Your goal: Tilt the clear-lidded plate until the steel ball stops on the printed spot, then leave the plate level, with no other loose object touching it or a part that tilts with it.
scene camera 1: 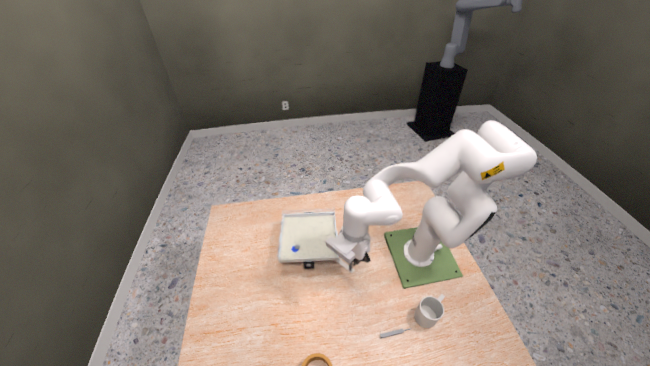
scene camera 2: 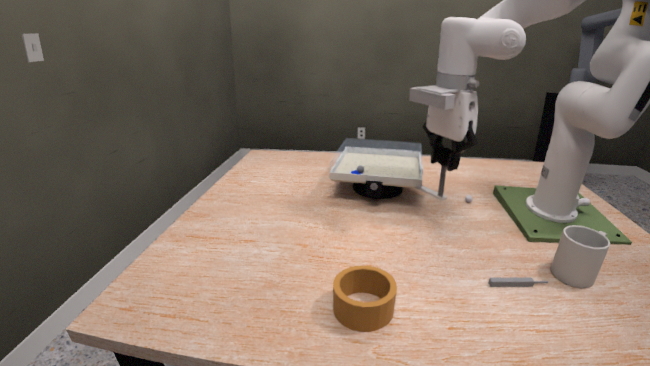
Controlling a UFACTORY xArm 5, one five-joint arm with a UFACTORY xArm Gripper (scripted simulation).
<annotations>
A grey mug shows in scene camera 1 and in scene camera 2. The same spot on a clear-lidded plate: [scene camera 1: 303, 233] is [scene camera 2: 372, 152]. One and the same spot on the grey mug: [scene camera 2: 576, 265] is [scene camera 1: 426, 323].
</annotations>
